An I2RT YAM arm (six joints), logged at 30 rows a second.
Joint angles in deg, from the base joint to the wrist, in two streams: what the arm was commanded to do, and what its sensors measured. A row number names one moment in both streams.
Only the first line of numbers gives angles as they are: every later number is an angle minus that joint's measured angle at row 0.
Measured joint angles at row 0:
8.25 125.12 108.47 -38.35 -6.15 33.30
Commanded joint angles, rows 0 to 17:
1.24 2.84 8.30 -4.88 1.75 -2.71
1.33 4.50 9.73 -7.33 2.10 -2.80
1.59 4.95 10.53 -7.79 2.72 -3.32
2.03 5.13 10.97 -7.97 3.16 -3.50
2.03 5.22 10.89 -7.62 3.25 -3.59
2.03 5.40 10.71 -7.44 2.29 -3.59
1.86 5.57 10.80 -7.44 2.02 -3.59
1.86 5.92 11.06 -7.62 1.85 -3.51
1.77 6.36 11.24 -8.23 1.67 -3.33
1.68 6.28 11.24 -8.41 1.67 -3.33
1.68 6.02 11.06 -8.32 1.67 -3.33
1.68 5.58 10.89 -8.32 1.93 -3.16
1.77 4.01 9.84 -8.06 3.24 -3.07
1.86 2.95 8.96 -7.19 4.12 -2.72
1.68 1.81 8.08 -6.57 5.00 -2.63
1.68 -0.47 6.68 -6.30 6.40 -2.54
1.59 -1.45 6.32 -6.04 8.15 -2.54
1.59 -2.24 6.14 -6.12 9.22 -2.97
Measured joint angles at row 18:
1.25 4.26 7.25 -4.81 3.47 -2.27
